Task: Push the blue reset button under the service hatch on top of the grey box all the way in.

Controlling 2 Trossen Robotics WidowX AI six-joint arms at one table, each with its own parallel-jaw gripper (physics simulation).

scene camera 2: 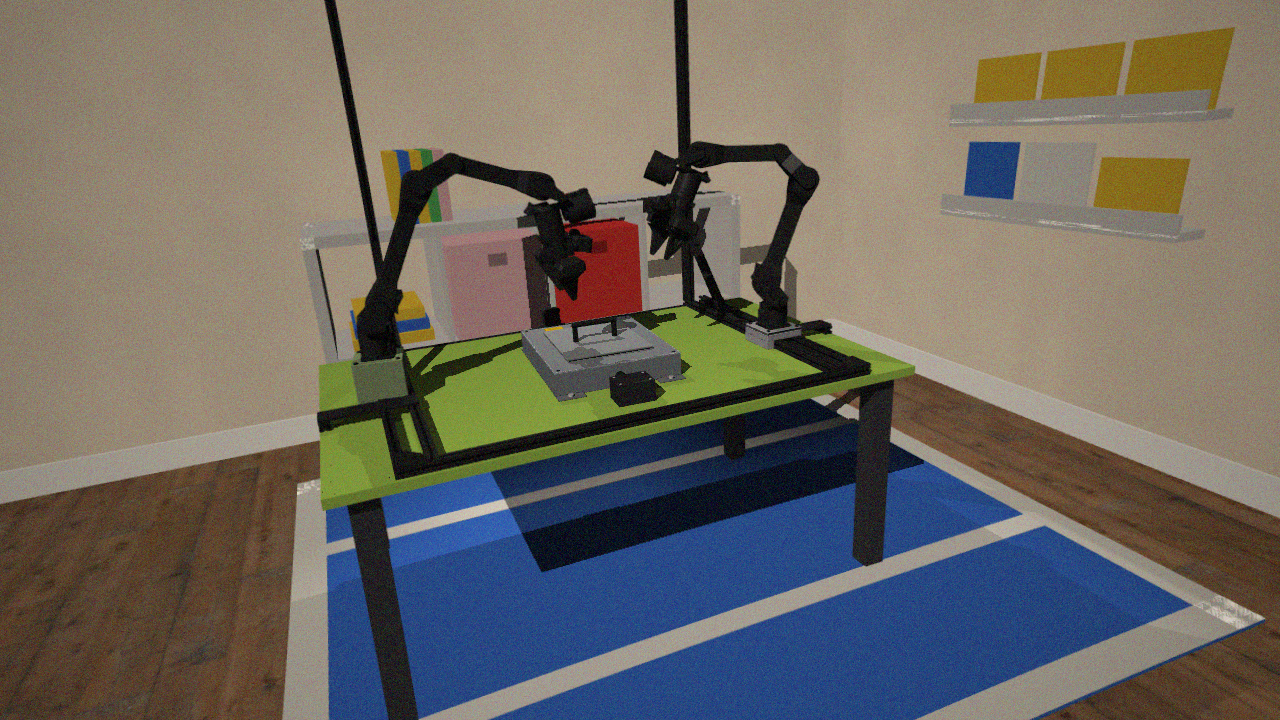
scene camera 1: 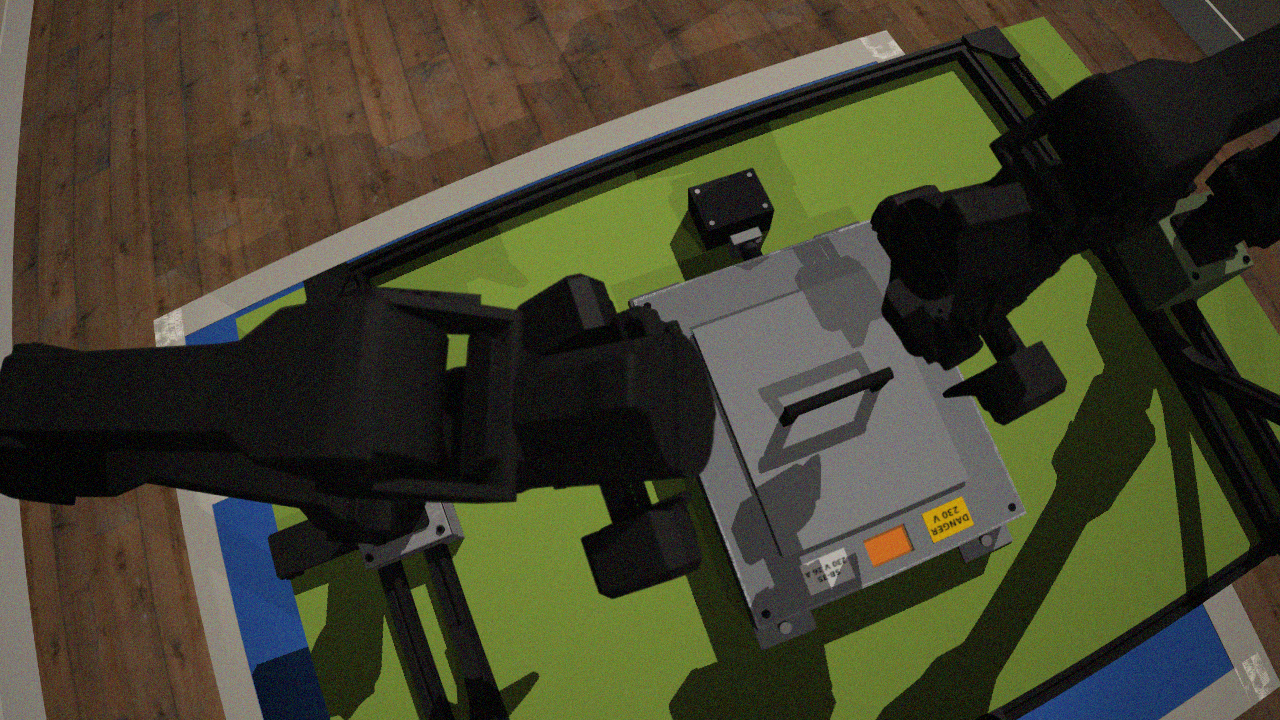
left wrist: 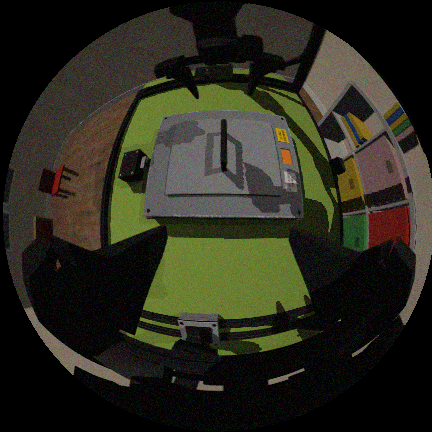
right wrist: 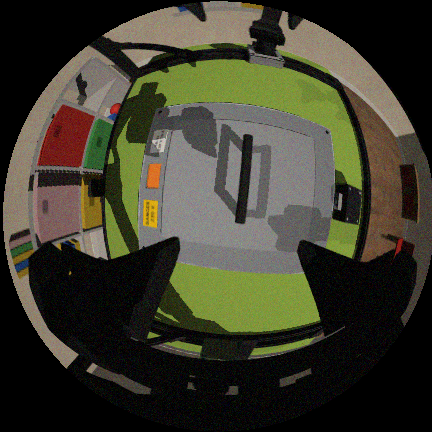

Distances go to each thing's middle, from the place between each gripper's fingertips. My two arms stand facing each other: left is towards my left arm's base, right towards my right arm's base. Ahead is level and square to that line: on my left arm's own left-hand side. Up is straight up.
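Labels:
Service hatch (scene camera 1: 836,425): 5 cm to the left of my right hand, 10 cm below it.
My left gripper, in sight: 18 cm to the left of the hatch, 2 cm short of it, 16 cm above it.

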